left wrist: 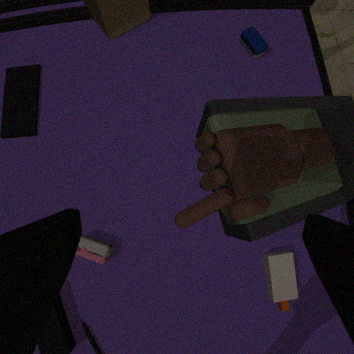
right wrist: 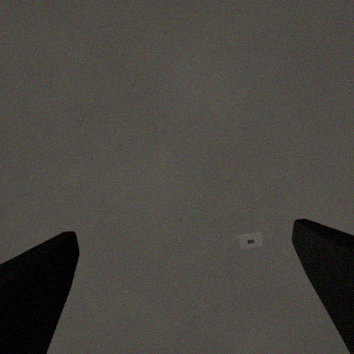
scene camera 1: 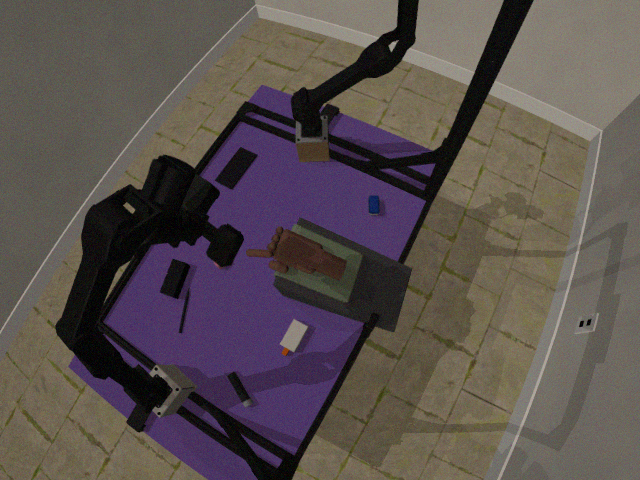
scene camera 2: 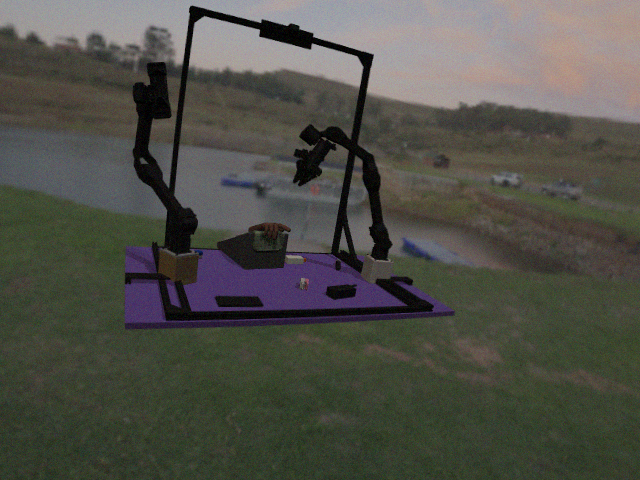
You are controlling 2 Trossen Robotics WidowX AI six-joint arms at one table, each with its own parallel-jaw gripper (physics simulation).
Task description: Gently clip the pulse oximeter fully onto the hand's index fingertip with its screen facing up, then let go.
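Pixels of known places: left gripper, fingertip midpoint: (left wrist: 194, 223) (scene camera 1: 223, 222) (scene camera 2: 296, 184); right gripper, fingertip midpoint: (right wrist: 186, 236) (scene camera 2: 158, 83); left arm's base at its link origin: (scene camera 1: 157, 391) (scene camera 2: 379, 258); right arm's base at its link origin: (scene camera 1: 311, 128) (scene camera 2: 179, 250).
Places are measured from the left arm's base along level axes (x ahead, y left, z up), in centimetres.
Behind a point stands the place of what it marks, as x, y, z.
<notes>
The brown hand (scene camera 1: 305, 254) @(51.3, -11.5, 7.8) (scene camera 2: 269, 227) @(51.1, -2.8, 8.7) (left wrist: 262, 160) @(50.3, -9.3, 8.8) rests on a pale green pad (scene camera 1: 353, 273) @(55.9, -22.7, -0.4) (left wrist: 320, 187) @(48.4, -20.7, 1.2). Its index finger (scene camera 1: 258, 253) (left wrist: 202, 208) sticks out past the pad. A small two-part white-and-pink thing (scene camera 2: 303, 283) @(39.1, 16.4, -7.9) (left wrist: 94, 249) @(38.1, 13.3, -7.4), which looks like the pulse oximeter, lies on the table apart from the finger; in scene camera 1 the left gripper mostly hides it. Its screen cannot be made out. My left gripper (scene camera 1: 212, 219) @(43.4, 0.1, 28.0) (scene camera 2: 299, 180) @(43.4, 0.1, 28.0) (left wrist: 194, 223) @(43.4, 0.1, 28.0) is open, high above the table, pointing down. My right gripper (scene camera 2: 159, 88) @(98.3, 19.0, 56.5) (right wrist: 186, 236) @(98.3, 19.0, 56.5) is open, raised high and facing away from the table.
A dark wedge block (scene camera 1: 385, 289) @(58.4, -31.8, -5.7) (scene camera 2: 235, 253) @(62.2, -13.9, -6.8) bears the pad. A white box (scene camera 1: 294, 335) @(34.0, -18.7, -7.7) (left wrist: 283, 276) @(34.0, -18.7, -7.7) with an orange tab, a blue-and-white block (scene camera 1: 373, 204) @(78.5, -14.8, -7.3) (left wrist: 254, 41) @(78.1, -14.6, -7.3), a black slab (scene camera 1: 236, 167) @(65.6, 30.9, -9.7) (left wrist: 21, 101) @(65.1, 30.6, -9.7), a black box (scene camera 1: 174, 278) @(25.0, 20.5, -7.1) (scene camera 2: 341, 291) @(26.2, 24.3, -7.5), a pen (scene camera 1: 184, 311) @(19.2, 12.3, -9.7) and a dark cylinder (scene camera 1: 238, 388) @(13.0, -15.2, -8.0) lie around.
</notes>
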